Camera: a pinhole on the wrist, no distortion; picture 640 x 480 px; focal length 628.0 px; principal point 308.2 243.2 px. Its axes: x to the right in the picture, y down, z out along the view. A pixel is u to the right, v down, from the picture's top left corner.
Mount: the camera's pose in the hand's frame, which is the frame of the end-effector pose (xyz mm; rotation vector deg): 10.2 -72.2 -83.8 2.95 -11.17 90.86
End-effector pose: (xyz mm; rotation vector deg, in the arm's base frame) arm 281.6 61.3 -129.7 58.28 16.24 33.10
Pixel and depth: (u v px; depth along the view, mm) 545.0 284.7 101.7
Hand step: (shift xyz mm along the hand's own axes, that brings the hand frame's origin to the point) -6.6 -50.3 21.6
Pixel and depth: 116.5 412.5 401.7
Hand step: -130.1 -257.5 282.4
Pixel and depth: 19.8 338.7 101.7
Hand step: -13.0 -134.4 7.6
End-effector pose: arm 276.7 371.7 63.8 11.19 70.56 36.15
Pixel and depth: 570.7 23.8 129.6
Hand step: 42.3 -38.4 56.2
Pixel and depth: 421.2 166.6 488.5
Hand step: 23.7 -61.1 415.8
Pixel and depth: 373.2 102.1 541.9
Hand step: 81.7 -100.1 469.1
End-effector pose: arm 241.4 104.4 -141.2 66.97 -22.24 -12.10
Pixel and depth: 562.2 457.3 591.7
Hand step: -249.7 69.0 516.7
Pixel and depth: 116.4 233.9 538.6
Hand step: -25.4 -318.9 421.3
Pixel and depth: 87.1 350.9 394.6
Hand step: -88.6 -272.0 276.6
